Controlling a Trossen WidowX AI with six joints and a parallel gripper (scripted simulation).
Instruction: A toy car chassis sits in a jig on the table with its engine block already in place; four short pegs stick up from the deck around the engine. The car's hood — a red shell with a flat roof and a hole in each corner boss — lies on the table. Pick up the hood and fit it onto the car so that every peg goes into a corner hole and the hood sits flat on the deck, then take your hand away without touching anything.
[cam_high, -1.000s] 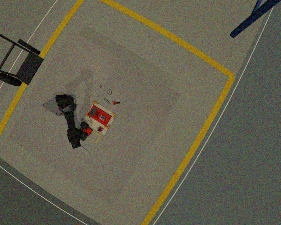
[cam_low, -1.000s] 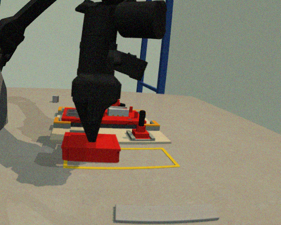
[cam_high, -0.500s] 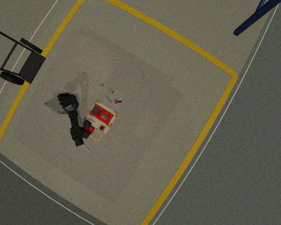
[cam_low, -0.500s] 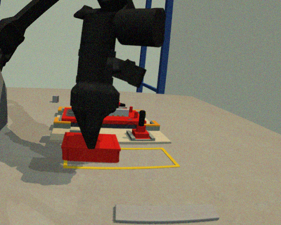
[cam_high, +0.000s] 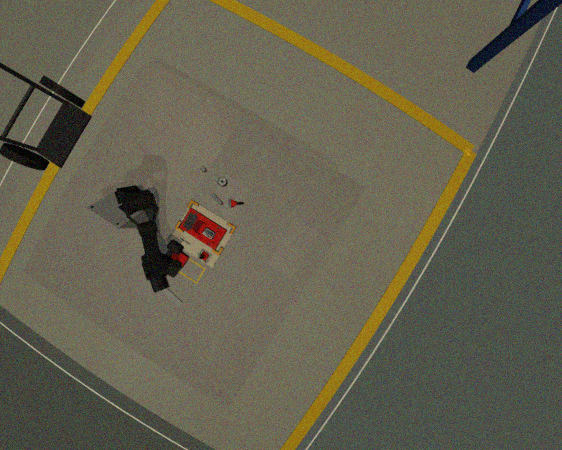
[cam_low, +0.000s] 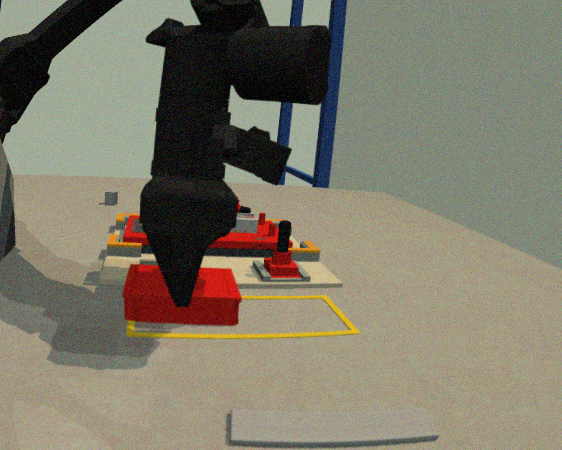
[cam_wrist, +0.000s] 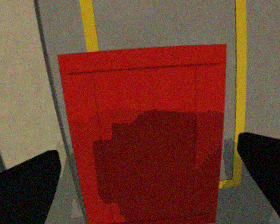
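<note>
The hood lies 1 cm below my gripper tip. Also, from my gripper tip: grey engine block 7 cm ahead, 20 cm to the left.
</note>
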